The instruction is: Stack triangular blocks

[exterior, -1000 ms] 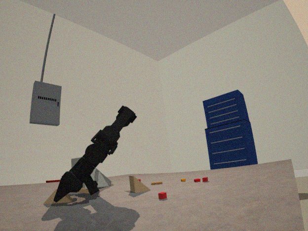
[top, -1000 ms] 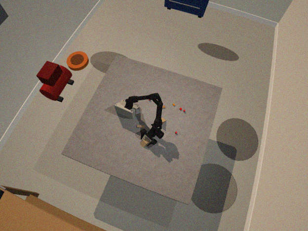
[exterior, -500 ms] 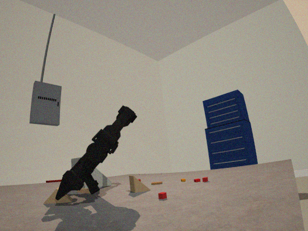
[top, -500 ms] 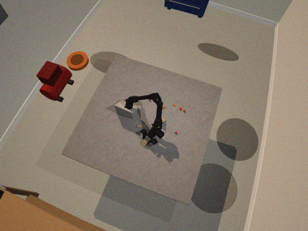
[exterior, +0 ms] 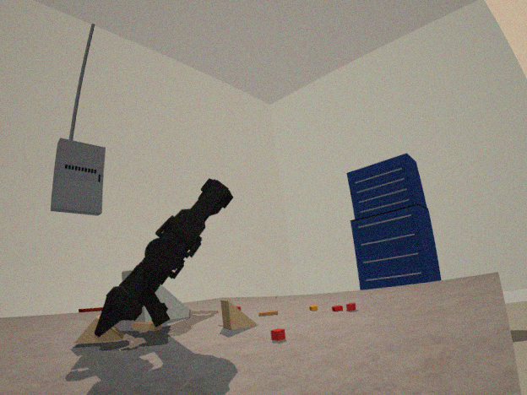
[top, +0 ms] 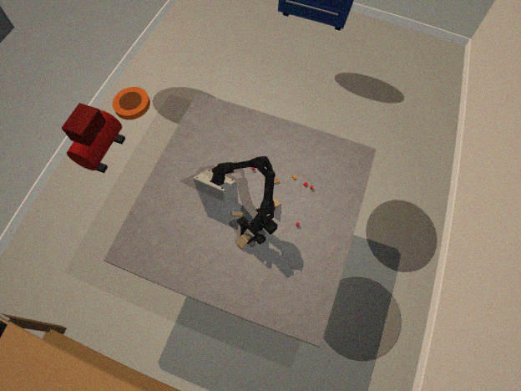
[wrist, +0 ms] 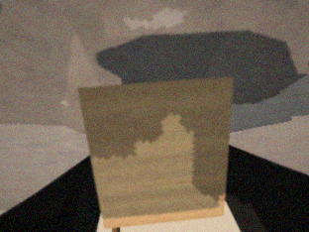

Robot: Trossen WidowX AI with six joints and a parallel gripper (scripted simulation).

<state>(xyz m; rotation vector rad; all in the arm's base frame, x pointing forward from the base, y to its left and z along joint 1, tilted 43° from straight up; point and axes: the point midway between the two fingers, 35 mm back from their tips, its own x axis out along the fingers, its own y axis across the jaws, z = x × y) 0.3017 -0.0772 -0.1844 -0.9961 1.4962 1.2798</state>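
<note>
The flat tan bar lies 43 cm to the left of my gripper tip, 3 cm behind it and 2 cm below it. Also, from my gripper tip: small orange cube: 51 cm to the left, 6 cm ahead, 2 cm below.
</note>
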